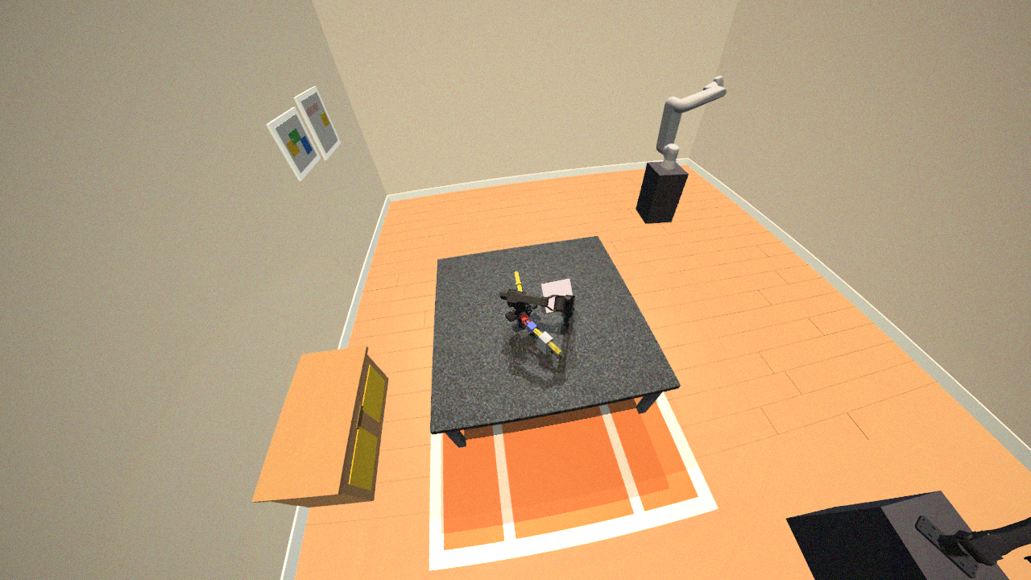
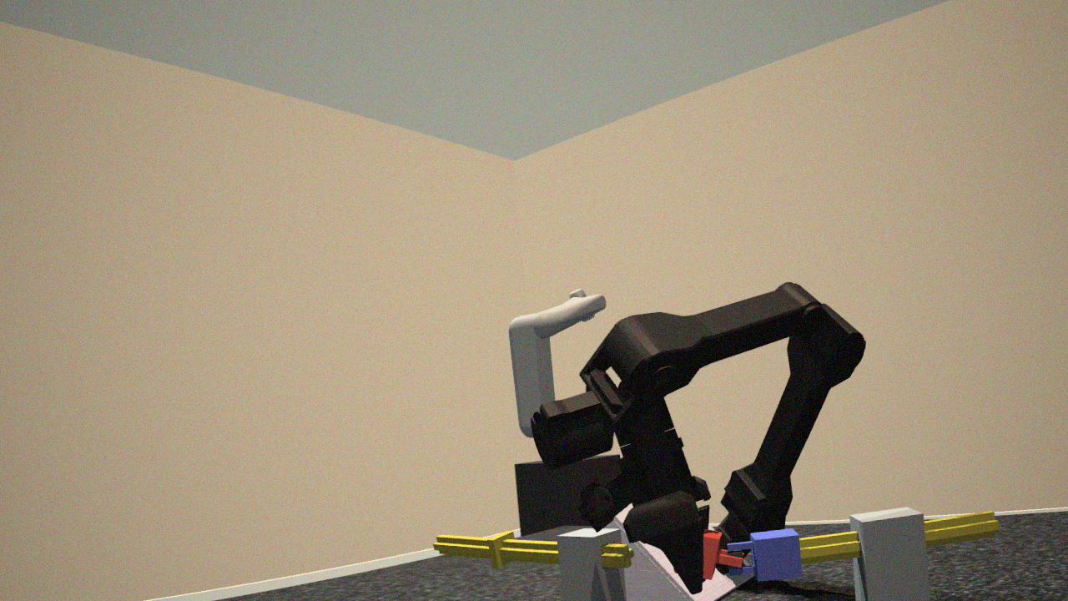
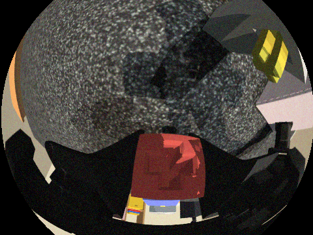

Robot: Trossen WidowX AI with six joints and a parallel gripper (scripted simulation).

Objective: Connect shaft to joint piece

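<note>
Right now the red square joint piece is 1 cm to the left of my gripper tip and 3 cm above it.
</note>
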